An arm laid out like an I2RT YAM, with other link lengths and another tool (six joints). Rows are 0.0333 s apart.
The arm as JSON. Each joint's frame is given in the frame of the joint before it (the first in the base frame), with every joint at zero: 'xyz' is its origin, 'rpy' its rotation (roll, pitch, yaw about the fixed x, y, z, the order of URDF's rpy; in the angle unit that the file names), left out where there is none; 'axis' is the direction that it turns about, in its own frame. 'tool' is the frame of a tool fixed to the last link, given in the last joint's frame.
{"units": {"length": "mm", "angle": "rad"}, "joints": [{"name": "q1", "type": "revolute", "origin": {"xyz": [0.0, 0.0, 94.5]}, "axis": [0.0, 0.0, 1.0]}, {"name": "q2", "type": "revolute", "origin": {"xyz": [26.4, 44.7, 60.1], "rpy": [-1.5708, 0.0, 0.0]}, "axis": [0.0, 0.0, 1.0]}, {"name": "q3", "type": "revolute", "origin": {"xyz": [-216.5, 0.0, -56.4], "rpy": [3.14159, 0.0, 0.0]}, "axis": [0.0, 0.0, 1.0]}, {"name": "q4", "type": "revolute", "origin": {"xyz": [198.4, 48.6, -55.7]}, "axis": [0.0, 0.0, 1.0]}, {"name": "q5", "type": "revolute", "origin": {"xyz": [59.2, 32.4, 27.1], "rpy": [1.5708, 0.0, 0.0]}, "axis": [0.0, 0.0, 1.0]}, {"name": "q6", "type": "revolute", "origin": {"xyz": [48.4, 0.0, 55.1], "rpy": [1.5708, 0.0, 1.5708]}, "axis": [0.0, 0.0, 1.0]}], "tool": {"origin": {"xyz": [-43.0, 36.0, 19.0], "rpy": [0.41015, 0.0, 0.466]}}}
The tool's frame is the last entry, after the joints.
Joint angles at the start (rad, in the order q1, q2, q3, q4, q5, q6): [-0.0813 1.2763 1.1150 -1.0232 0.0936 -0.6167]
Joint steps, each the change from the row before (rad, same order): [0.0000 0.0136 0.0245 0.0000 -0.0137 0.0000]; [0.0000 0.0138 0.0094 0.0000 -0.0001 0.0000]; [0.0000 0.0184 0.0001 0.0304 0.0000 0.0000]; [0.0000 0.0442 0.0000 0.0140 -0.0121 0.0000]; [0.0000 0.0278 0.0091 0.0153 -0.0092 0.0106]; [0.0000 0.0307 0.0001 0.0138 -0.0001 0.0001]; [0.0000 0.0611 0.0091 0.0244 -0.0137 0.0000]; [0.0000 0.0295 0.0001 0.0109 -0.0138 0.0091]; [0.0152 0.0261 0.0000 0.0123 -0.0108 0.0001]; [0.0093 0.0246 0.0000 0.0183 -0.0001 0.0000]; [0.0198 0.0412 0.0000 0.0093 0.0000 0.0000]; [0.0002 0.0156 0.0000 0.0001 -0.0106 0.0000]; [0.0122 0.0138 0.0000 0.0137 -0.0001 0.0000]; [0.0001 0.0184 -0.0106 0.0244 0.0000 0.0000]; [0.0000 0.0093 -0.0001 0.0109 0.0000 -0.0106]
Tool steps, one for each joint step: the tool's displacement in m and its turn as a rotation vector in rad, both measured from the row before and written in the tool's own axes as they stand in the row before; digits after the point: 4 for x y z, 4 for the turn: [-0.0001 -0.0051 0.0009 0.0128 -0.0105 0.0056]; [0.0002 -0.0016 0.0017 -0.0043 -0.0008 0.0000]; [0.0003 -0.0020 0.0063 0.0119 0.0020 0.0002]; [-0.0011 0.0006 0.0080 -0.0280 -0.0160 0.0045]; [-0.0008 -0.0024 0.0057 -0.0020 -0.0047 0.0134]; [-0.0001 0.0004 0.0062 -0.0166 -0.0026 0.0002]; [-0.0008 -0.0007 0.0117 -0.0254 -0.0165 0.0056]; [-0.0014 0.0006 0.0057 -0.0165 -0.0115 0.0142]; [-0.0035 0.0006 0.0051 -0.0113 -0.0214 -0.0068]; [-0.0016 0.0002 0.0058 -0.0057 -0.0069 -0.0069]; [-0.0039 0.0024 0.0070 -0.0305 -0.0165 -0.0143]; [-0.0008 0.0010 0.0023 -0.0140 -0.0117 0.0046]; [-0.0022 -0.0001 0.0036 0.0004 -0.0075 -0.0097]; [0.0000 0.0020 0.0058 -0.0046 -0.0006 0.0001]; [0.0007 0.0001 0.0026 0.0015 -0.0040 -0.0098]
